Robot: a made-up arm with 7 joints. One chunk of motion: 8 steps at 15 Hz.
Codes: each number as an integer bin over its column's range. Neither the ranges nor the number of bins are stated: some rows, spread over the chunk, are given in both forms.
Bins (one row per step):
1: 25 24 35 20 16 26 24
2: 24 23 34 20 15 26 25
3: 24 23 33 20 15 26 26
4: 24 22 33 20 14 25 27
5: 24 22 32 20 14 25 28
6: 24 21 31 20 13 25 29
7: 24 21 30 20 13 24 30
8: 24 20 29 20 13 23 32
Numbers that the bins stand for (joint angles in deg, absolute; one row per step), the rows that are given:
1: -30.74 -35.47 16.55 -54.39 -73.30 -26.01 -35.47
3: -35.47 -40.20 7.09 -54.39 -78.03 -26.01 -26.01
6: -35.47 -49.66 -2.36 -54.39 -87.49 -30.74 -11.82
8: -35.47 -54.39 -11.82 -54.39 -87.49 -40.20 2.36
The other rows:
2: -35.47 -40.20 11.82 -54.39 -78.03 -26.01 -30.74
4: -35.47 -44.93 7.09 -54.39 -82.76 -30.74 -21.28
5: -35.47 -44.93 2.36 -54.39 -82.76 -30.74 -16.55
7: -35.47 -49.66 -7.09 -54.39 -87.49 -35.47 -7.09

